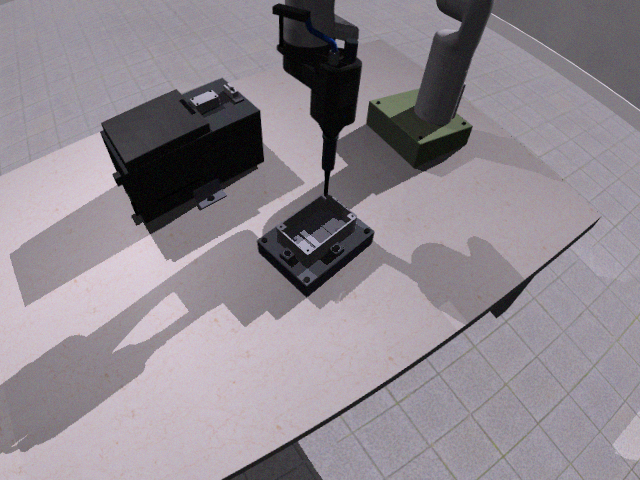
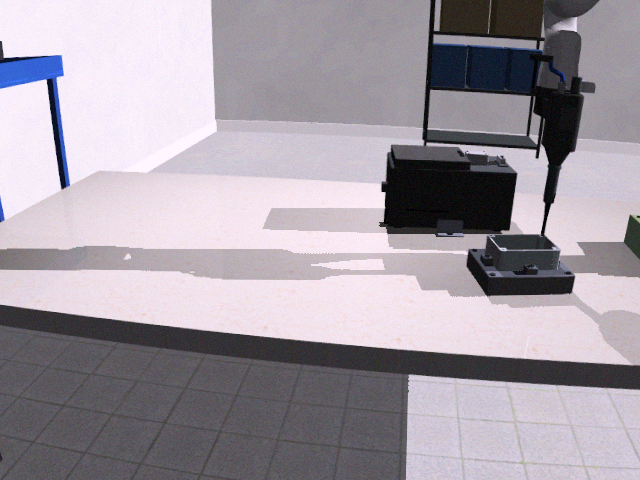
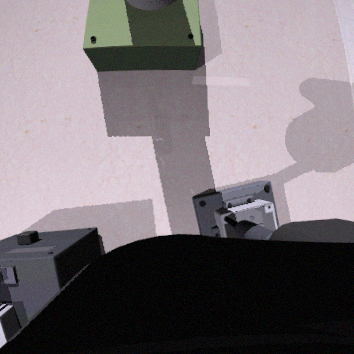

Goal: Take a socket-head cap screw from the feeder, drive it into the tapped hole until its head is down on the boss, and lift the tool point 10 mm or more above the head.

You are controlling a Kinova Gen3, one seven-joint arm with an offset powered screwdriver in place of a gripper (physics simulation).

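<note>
My screwdriver [image 1: 326, 193] [image 2: 543, 231] [image 3: 228, 219] points straight down, its thin bit tip at the rear corner of the open grey box-shaped housing [image 1: 334, 238] [image 2: 524, 259]. I cannot tell whether the tip touches the corner boss or stands just above it. A screw at the tip, and the tapped hole beneath it, cannot be made out. The housing sits in a dark fixture plate [image 1: 316, 270] [image 2: 532, 285]. The black feeder [image 1: 191, 167] [image 2: 449, 198] [image 3: 35, 265] stands apart to the left, with a light block [image 1: 205, 98] [image 2: 476, 156] on top.
The green arm base [image 1: 391, 135] [image 3: 145, 58] stands behind and right of the fixture. A small angle bracket [image 1: 210, 198] [image 2: 449, 227] is at the feeder's foot. A shelf rack [image 2: 427, 113] and a blue-framed table [image 2: 31, 70] stand beyond the worktable [image 1: 232, 372] [image 2: 232, 304].
</note>
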